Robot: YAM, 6 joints.
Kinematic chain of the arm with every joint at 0, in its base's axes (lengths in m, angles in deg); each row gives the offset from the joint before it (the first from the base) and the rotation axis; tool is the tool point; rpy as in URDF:
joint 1: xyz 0 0 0.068 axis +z
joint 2: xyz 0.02 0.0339 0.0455 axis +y
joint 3: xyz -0.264 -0.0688 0 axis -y
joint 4: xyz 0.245 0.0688 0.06 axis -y
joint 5: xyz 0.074 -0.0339 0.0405 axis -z
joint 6: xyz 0.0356 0 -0.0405 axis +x
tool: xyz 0 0 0 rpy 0 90 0
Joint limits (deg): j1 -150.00..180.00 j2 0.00..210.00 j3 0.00..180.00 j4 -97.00..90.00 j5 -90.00..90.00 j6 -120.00..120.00
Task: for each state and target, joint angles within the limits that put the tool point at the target. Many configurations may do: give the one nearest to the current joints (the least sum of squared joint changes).
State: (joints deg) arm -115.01 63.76 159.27 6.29 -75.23 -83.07
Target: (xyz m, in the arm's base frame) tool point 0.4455 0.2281 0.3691
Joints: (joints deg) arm -148.81 36.41 180.00 35.04 -90.00 -83.07
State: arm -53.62 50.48 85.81 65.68 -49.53 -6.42
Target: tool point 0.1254 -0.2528 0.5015
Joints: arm -68.91 80.85 77.57 59.30 -47.01 -6.42
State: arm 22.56 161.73 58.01 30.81 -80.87 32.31
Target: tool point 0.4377 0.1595 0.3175
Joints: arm 15.71 116.86 91.60 38.76 -79.79 32.31
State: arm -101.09 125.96 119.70 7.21 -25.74 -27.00
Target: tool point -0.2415 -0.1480 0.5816
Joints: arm -150.00 83.36 108.97 -0.69 -12.03 -27.00
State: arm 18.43 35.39 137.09 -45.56 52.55 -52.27
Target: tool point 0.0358 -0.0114 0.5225
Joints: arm 25.17 45.51 99.72 -61.85 45.85 -52.27
